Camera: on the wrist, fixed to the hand. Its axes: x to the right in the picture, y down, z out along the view.
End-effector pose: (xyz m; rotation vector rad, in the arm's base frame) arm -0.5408 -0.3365 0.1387 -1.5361 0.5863 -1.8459
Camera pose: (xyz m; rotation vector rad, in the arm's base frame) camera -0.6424 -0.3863 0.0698 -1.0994 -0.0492 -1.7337
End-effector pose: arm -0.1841 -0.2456 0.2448 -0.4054 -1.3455 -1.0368
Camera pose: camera -0.0648 -0.3025 0.2349 0.0593 -1.6280 -0.5041
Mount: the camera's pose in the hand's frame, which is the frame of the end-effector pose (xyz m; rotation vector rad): -0.0011 0.0620 -0.1171 0.6717 -0.0444 0.0266
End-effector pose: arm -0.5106 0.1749 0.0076 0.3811 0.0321 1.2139
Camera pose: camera -0.5936 0.2237 -0.0834 0.9950 0.4044 1.1985
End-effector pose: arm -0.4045 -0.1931 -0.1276 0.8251 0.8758 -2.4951
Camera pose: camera -0.3249 -0.1617 -0.2287 0.9538 -0.0187 -2.7904
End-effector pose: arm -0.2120 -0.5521 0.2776 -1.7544 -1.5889 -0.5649
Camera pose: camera -0.1362 -0.6396 0.3421 -1.2760 -1.5418 0.0370
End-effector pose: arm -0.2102 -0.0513 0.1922 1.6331 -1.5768 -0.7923
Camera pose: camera -0.1474 -0.0403 0.3083 2.0492 -2.0280 -0.2849
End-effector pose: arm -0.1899 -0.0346 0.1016 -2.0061 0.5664 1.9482
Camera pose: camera -0.1154 -0.1437 0.1121 -1.5260 1.0672 1.5208
